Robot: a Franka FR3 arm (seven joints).
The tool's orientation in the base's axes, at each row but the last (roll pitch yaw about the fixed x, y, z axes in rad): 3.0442 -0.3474 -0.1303; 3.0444 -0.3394 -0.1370; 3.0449 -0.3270 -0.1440; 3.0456 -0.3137 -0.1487; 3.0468 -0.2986 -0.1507; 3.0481 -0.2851 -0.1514; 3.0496 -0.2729 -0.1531; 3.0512 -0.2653 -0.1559; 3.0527 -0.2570 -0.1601; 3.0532 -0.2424 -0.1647; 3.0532 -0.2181 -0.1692; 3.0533 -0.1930 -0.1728; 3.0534 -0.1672 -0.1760
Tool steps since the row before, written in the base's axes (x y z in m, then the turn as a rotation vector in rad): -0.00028 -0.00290 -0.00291 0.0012 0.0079 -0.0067; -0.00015 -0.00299 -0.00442 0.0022 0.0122 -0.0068; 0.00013 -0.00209 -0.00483 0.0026 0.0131 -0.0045; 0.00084 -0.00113 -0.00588 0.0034 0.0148 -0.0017; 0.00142 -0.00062 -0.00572 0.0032 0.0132 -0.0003; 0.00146 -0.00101 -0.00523 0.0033 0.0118 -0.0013; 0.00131 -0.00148 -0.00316 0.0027 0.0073 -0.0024; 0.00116 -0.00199 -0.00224 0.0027 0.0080 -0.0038; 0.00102 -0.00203 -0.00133 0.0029 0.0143 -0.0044; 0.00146 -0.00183 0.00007 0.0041 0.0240 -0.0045; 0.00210 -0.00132 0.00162 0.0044 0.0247 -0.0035; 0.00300 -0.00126 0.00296 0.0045 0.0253 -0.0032; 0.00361 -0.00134 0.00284 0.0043 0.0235 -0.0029
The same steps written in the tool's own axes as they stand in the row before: -0.00090 0.00263 0.00304 -0.0021 -0.0086 0.0055; -0.00123 0.00256 0.00452 -0.0018 -0.0130 0.0053; -0.00115 0.00159 0.00489 -0.0008 -0.0137 0.0032; -0.00087 0.00042 0.00597 0.0006 -0.0153 0.0005; -0.00025 -0.00016 0.00592 0.0010 -0.0135 -0.0006; 0.00006 0.00026 0.00552 0.0011 -0.0123 0.0005; 0.00061 0.00094 0.00355 0.0009 -0.0078 0.0020; 0.00082 0.00155 0.00269 0.0004 -0.0087 0.0033; 0.00095 0.00169 0.00178 -0.0006 -0.0149 0.0031; 0.00171 0.00153 0.00049 -0.0010 -0.0246 0.0022; 0.00259 0.00104 -0.00100 -0.0006 -0.0253 0.0012; 0.00368 0.00093 -0.00222 -0.0005 -0.0259 0.0009; 0.00421 0.00088 -0.00210 -0.0004 -0.0241 0.0008
